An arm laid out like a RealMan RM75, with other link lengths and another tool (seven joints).
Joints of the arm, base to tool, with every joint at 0 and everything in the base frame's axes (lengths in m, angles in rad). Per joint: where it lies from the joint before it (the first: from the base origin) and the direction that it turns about. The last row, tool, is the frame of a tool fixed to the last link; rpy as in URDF.
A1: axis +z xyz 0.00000 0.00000 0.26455
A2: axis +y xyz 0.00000 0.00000 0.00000
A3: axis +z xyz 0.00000 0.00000 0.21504
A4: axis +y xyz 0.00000 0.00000 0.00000
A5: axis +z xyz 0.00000 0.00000 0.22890
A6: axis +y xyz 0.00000 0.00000 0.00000
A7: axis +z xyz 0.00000 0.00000 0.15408
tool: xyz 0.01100 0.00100 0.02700 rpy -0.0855 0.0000 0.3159
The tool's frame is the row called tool.
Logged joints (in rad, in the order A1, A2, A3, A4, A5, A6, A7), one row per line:
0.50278 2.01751 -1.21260 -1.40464 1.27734 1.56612 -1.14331
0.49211 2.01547 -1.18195 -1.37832 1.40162 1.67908 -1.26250
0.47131 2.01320 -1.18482 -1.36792 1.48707 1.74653 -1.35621
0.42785 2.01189 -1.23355 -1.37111 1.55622 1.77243 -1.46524
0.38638 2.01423 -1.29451 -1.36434 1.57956 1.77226 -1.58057
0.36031 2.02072 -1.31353 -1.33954 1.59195 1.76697 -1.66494
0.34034 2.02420 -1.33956 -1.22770 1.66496 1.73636 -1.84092
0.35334 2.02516 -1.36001 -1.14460 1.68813 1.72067 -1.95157
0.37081 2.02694 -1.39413 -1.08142 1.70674 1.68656 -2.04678
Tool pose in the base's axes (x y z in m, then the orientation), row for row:
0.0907 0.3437 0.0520 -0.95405 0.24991 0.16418 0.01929
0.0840 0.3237 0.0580 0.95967 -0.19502 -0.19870 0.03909
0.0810 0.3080 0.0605 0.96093 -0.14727 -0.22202 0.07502
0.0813 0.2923 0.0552 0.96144 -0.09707 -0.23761 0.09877
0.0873 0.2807 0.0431 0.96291 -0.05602 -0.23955 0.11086
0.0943 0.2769 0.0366 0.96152 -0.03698 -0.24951 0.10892
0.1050 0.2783 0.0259 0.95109 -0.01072 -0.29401 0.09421
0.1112 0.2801 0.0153 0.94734 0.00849 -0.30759 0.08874
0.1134 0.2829 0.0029 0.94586 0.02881 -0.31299 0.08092
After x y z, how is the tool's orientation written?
As a quaternion, x y z w.
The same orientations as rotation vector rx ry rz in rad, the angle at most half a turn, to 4 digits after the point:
-2.9610 0.7756 0.5095
2.9421 -0.5979 -0.6092
2.8827 -0.4418 -0.6660
2.8441 -0.2872 -0.7029
2.8286 -0.1646 -0.7037
2.8276 -0.1088 -0.7338
2.8210 -0.0318 -0.8721
2.8189 0.0253 -0.9153
2.8275 0.0861 -0.9356

